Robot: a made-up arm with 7 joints.
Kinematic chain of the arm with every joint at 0, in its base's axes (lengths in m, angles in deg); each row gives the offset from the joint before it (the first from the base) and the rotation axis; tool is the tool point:
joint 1: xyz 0 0 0 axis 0 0.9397 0.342
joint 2: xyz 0 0 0 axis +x
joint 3: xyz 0 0 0 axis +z
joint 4: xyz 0.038 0 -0.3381 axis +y
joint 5: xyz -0.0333 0 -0.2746 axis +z
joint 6: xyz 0 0 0 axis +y
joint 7: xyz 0 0 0 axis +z
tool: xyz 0 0 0
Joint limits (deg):
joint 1: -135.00..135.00
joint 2: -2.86..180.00
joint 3: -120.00..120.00
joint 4: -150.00..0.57
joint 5: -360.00..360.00
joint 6: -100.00..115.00
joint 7: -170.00..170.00
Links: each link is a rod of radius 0.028 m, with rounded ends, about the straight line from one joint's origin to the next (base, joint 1, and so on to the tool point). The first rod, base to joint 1, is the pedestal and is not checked.
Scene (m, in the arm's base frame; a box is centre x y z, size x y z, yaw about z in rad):
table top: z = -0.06
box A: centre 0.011 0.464 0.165 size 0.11 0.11 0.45 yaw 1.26
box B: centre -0.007 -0.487 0.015 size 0.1 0.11 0.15 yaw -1
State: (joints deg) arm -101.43 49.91 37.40 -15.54 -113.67 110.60 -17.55
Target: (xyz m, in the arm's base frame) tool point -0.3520 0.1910 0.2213
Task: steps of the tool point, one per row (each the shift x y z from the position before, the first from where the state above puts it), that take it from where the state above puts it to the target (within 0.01 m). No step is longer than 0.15 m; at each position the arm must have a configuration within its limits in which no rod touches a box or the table.
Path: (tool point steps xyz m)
1: -0.0301 0.0298 0.0163
2: -0.0238 0.0125 0.0146
3: -0.0137 -0.0009 0.0082
4: -0.0027 -0.0090 -0.0029
5: 0.0064 -0.0112 -0.0177
6: -0.0940 0.0281 0.0534
7: -0.1096 0.0086 0.0429
8: -0.1173 -0.0154 0.0270
9: -0.1151 -0.0403 0.0070
10: -0.1341 -0.0262 -0.0276
11: -0.1160 -0.0274 -0.0692
12: -0.0855 -0.0280 -0.1017

